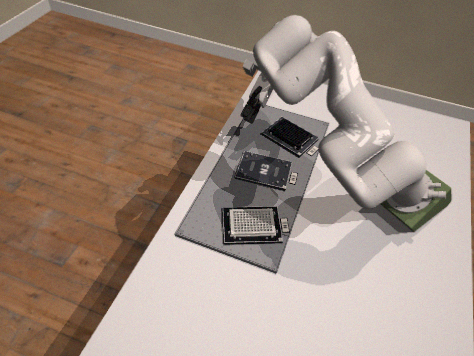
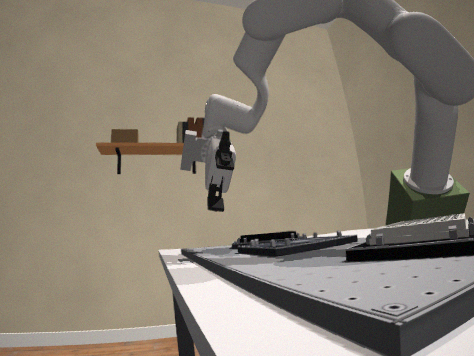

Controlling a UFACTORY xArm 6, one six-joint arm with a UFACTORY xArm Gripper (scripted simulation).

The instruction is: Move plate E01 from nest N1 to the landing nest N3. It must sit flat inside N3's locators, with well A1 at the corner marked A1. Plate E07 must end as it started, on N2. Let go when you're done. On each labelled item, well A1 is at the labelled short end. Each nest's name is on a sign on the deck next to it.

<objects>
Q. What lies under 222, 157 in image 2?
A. My gripper.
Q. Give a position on a white well plate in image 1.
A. At 256, 218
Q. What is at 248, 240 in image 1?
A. A black nest.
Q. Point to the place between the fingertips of my gripper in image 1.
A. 246, 120
</objects>
